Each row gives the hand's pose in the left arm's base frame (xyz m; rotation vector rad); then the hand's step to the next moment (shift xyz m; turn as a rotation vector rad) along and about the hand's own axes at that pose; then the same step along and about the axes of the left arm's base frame.
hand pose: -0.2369 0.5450 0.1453 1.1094 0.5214 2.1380
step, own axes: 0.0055 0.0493 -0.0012 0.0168 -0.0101 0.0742
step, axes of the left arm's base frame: -0.0217 -0.0306 0.0324 0.0581 0.0224 0.0448
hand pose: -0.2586 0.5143 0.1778 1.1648 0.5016 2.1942
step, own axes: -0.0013 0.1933 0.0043 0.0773 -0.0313 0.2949
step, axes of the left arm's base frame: -0.0593 -0.1456 0.1126 0.2236 0.0892 0.1897
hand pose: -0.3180 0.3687 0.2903 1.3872 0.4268 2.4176
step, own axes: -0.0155 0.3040 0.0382 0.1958 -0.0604 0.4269
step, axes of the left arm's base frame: 0.0023 -0.2776 0.1307 0.2855 0.1776 0.3334
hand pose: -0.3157 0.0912 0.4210 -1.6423 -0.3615 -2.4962
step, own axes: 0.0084 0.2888 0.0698 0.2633 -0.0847 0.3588
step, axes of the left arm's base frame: 0.1276 -0.2590 0.0707 0.1925 0.1841 0.3665
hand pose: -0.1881 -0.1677 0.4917 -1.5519 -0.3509 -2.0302
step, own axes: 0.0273 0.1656 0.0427 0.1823 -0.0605 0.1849
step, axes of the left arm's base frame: 0.1239 -0.1196 0.0182 0.0813 0.0960 0.2351
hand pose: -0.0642 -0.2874 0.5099 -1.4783 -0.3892 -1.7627
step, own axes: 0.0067 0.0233 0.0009 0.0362 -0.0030 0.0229
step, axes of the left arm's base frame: 0.0174 -0.0169 0.0008 0.0132 0.0040 0.0407
